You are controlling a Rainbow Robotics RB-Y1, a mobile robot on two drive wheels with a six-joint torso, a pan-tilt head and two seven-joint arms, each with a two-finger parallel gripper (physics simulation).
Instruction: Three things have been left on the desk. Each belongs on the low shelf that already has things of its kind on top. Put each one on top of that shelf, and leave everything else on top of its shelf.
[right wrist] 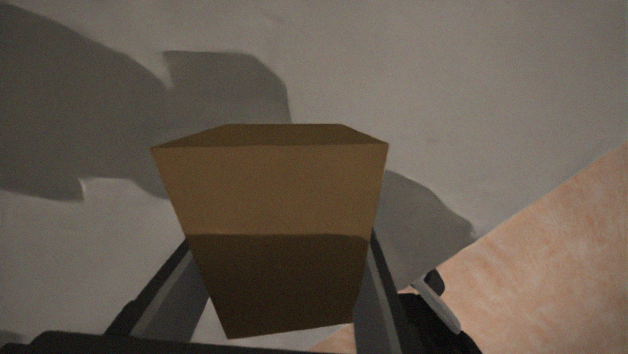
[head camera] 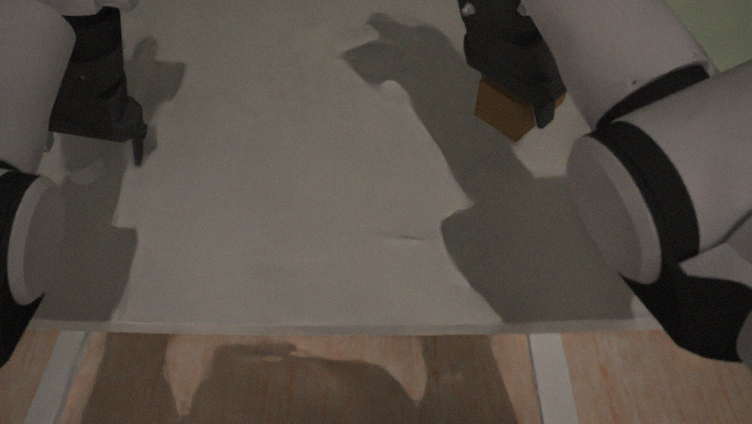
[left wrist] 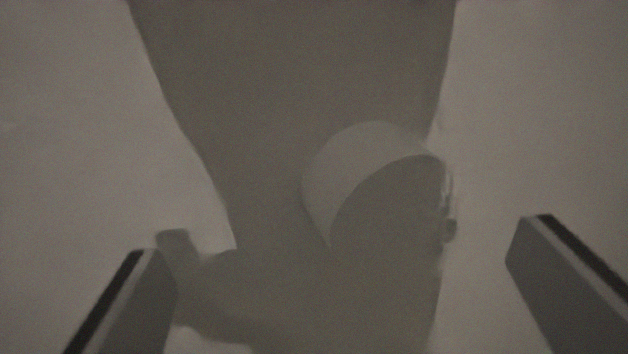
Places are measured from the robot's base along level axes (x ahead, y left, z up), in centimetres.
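Pixels of known places: left gripper, fingertip midpoint: (head camera: 93,153) (left wrist: 338,254); right gripper, fingertip midpoint: (right wrist: 295,211) (head camera: 519,106).
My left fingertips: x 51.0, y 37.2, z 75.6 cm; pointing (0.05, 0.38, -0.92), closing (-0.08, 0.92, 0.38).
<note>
Behind a point stands the place of what it marks.
A pale round thing like a short cylinder (head camera: 84,160) {y 39.1, x 51.1, z 74.5 cm} (left wrist: 345,160) {y 38.6, x 49.6, z 73.4 cm} is on the desk (head camera: 273,210) {y 13.7, x 43.4, z 72.1 cm}, partly in shadow and nearly the desk's colour. My left gripper (head camera: 93,150) {y 37.2, x 51.0, z 75.6 cm} (left wrist: 338,254) {y 37.2, x 51.0, z 75.6 cm} is open above it; in the left wrist view the thing shows between the fingers, nearer the right-hand one. My right gripper (head camera: 526,105) {y -15.0, x 51.4, z 79.1 cm} (right wrist: 280,240) {y -15.0, x 51.4, z 79.1 cm} is shut on a brown box (head camera: 502,110) {y -12.1, x 48.5, z 81.1 cm} (right wrist: 275,190) {y -17.5, x 53.9, z 83.5 cm}, gripped by two opposite sides and held over the desk. A third loose thing and the low shelves do not show in these views.
The desk's near edge (head camera: 315,329) {y 7.9, x 28.9, z 71.1 cm} runs across the lower head camera view, with light wooden floor (head camera: 631,379) {y -56.3, x 45.5, z 0.1 cm} and pale strips (head camera: 552,373) beyond it. Dark arm shadows lie on the desk. A green surface (head camera: 710,31) {y -76.4, x 105.7, z 56.0 cm} shows at the upper right.
</note>
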